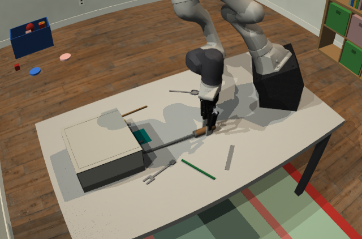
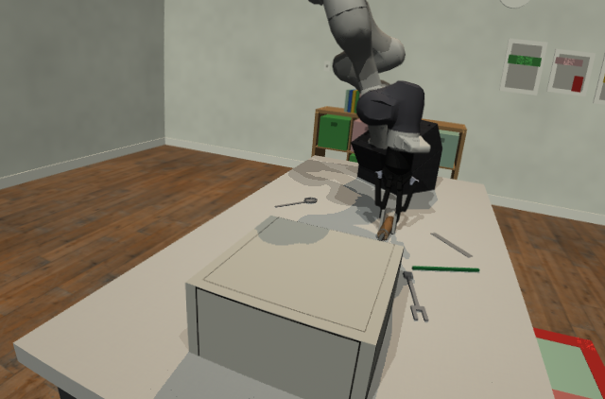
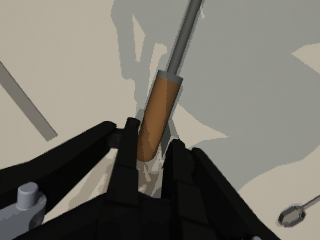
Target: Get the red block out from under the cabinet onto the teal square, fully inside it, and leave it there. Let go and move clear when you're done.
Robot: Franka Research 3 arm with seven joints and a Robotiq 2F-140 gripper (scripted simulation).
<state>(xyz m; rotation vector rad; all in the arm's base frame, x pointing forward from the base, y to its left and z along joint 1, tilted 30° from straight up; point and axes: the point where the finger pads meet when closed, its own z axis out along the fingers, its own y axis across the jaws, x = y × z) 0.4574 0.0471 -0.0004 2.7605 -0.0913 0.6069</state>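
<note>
My gripper is now 30 cm short of the grey forked tool, 8 cm to the right of it and 3 cm above it. The rest, counted from my hand: grey strip 1 cm ahead, 18 cm to the left, 4 cm below; tool with grey shaft 14 cm ahead, 5 cm to the right, 2 cm below; green stick 17 cm ahead, 16 cm to the left, 3 cm below.
</note>
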